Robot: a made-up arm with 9 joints. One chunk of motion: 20 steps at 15 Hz.
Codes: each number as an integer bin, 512 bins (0 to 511) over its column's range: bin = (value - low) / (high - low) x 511, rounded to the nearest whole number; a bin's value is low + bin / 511 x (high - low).
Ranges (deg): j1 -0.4..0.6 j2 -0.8..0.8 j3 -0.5..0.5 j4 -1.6..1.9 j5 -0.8..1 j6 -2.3..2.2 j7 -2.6..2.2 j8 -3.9..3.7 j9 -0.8..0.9
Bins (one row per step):
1: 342 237 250 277 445 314 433 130 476
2: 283 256 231 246 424 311 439 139 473
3: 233 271 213 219 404 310 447 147 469
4: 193 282 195 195 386 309 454 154 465
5: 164 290 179 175 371 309 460 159 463
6: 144 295 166 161 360 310 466 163 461
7: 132 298 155 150 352 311 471 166 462
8: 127 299 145 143 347 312 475 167 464
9: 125 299 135 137 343 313 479 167 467
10: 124 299 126 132 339 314 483 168 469
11: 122 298 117 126 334 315 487 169 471
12: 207 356 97 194 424 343 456 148 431
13: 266 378 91 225 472 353 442 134 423
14: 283 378 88 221 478 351 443 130 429
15: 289 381 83 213 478 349 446 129 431
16: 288 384 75 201 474 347 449 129 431
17: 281 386 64 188 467 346 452 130 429
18: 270 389 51 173 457 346 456 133 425
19: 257 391 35 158 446 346 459 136 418
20: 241 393 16 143 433 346 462 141 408
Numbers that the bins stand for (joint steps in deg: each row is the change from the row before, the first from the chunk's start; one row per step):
1: 0.269 -0.058 -0.011 0.297 0.768 0.465 1.467 -1.967 0.784
2: 0.154 0.002 -0.048 0.085 0.694 0.439 1.524 -1.833 0.774
3: 0.056 0.049 -0.083 -0.100 0.623 0.430 1.599 -1.714 0.760
4: -0.022 0.083 -0.118 -0.264 0.560 0.421 1.665 -1.610 0.747
5: -0.079 0.108 -0.150 -0.401 0.507 0.421 1.721 -1.535 0.740
6: -0.118 0.124 -0.175 -0.497 0.468 0.430 1.777 -1.476 0.734
7: -0.142 0.133 -0.197 -0.573 0.440 0.439 1.824 -1.431 0.737
8: -0.151 0.136 -0.216 -0.621 0.422 0.448 1.862 -1.416 0.744
9: -0.155 0.136 -0.236 -0.662 0.408 0.456 1.899 -1.416 0.754
10: -0.157 0.136 -0.253 -0.696 0.394 0.465 1.937 -1.401 0.760
11: -0.161 0.133 -0.271 -0.737 0.377 0.474 1.975 -1.386 0.767
12: 0.005 0.315 -0.310 -0.271 0.694 0.721 1.683 -1.699 0.634
13: 0.121 0.384 -0.322 -0.059 0.863 0.809 1.552 -1.907 0.607
14: 0.154 0.384 -0.328 -0.086 0.884 0.791 1.561 -1.967 0.627
15: 0.166 0.393 -0.338 -0.141 0.884 0.773 1.589 -1.981 0.634
16: 0.164 0.402 -0.353 -0.223 0.870 0.756 1.618 -1.981 0.634
17: 0.150 0.409 -0.375 -0.312 0.845 0.747 1.646 -1.967 0.627
18: 0.128 0.418 -0.400 -0.415 0.810 0.747 1.683 -1.922 0.614
19: 0.103 0.424 -0.432 -0.518 0.771 0.747 1.712 -1.877 0.591
20: 0.072 0.431 -0.469 -0.621 0.725 0.747 1.740 -1.803 0.557

